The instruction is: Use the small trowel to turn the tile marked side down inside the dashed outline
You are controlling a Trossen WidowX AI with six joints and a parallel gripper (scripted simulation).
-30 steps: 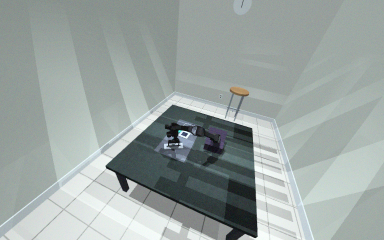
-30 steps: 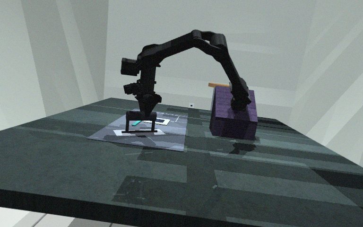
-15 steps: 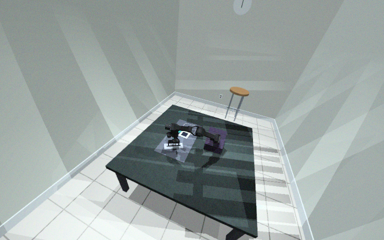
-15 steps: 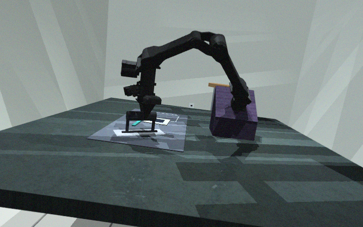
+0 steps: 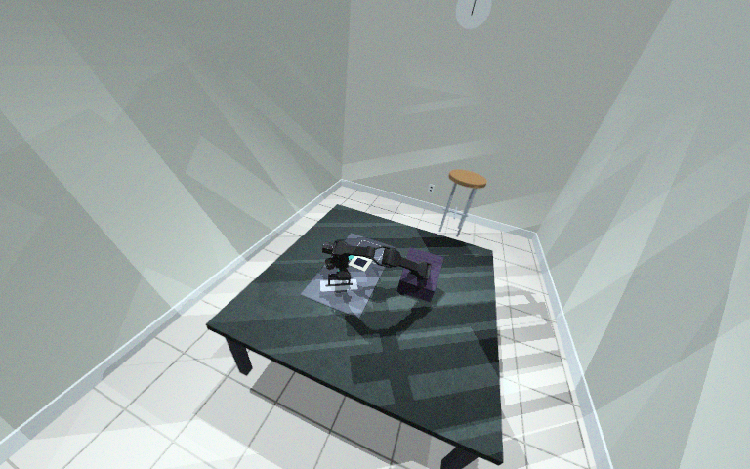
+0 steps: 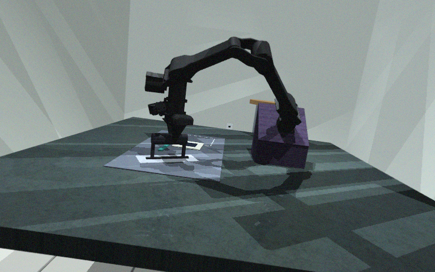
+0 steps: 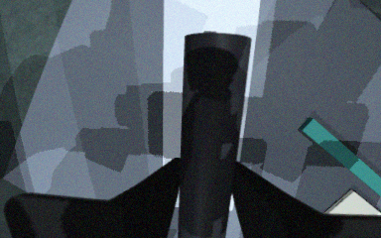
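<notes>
My gripper tip is 10 mm past the small trowel and 30 mm above it. Also, from my gripper tip: grey mat 20 mm behind, 160 mm to the right, 80 mm below; then teal piece 40 mm ahead, 200 mm to the right, 60 mm below; then tile 50 mm behind, 220 mm to the right, 60 mm below.
</notes>
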